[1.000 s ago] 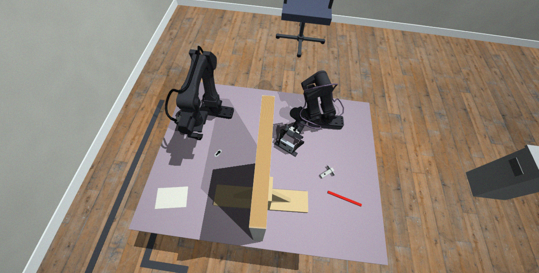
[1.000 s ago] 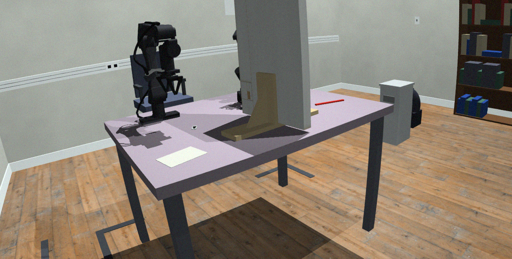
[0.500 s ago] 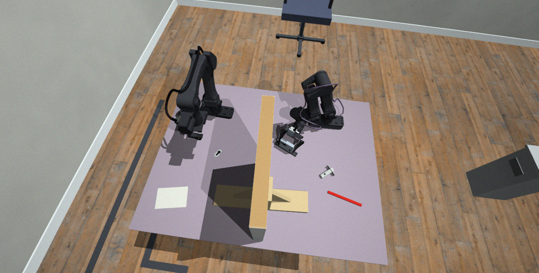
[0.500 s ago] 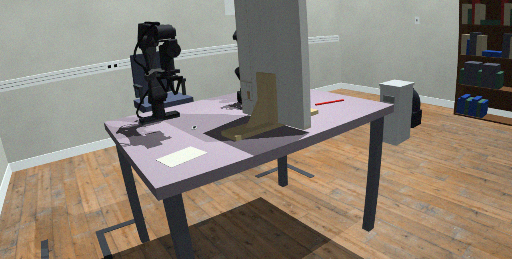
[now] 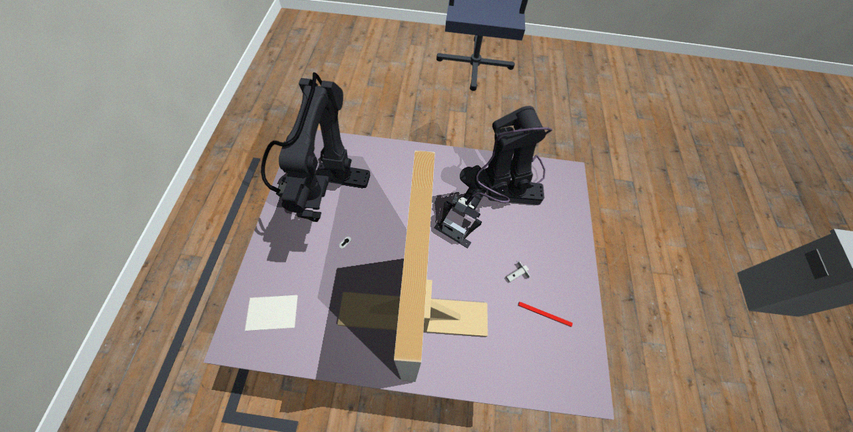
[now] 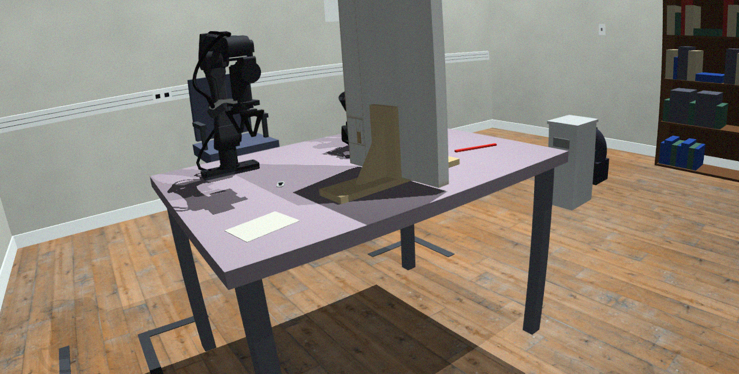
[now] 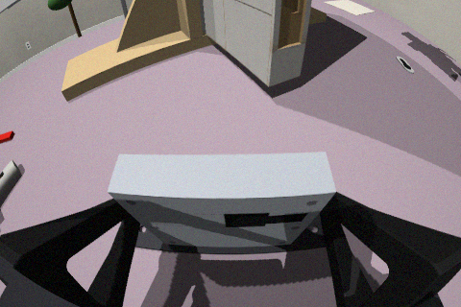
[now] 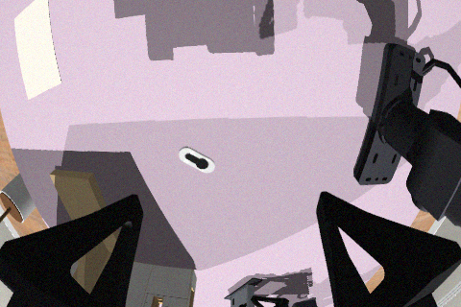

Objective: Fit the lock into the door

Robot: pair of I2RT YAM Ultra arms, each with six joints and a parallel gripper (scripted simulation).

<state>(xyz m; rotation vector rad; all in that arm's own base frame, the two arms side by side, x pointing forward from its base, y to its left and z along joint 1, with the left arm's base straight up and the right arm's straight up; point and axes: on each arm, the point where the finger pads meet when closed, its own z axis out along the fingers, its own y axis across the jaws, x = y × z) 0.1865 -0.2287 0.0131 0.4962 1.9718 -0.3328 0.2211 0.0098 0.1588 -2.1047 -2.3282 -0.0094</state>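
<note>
Right now my left hand is 1 cm above the lock. Round my left hand: red rod (24 cm ahead, 32 cm to the left, 4 cm below); then cylinder piece (12 cm ahead, 23 cm to the left, 4 cm below); then keyhole plate (7 cm ahead, 37 cm to the right, 5 cm below).
</note>
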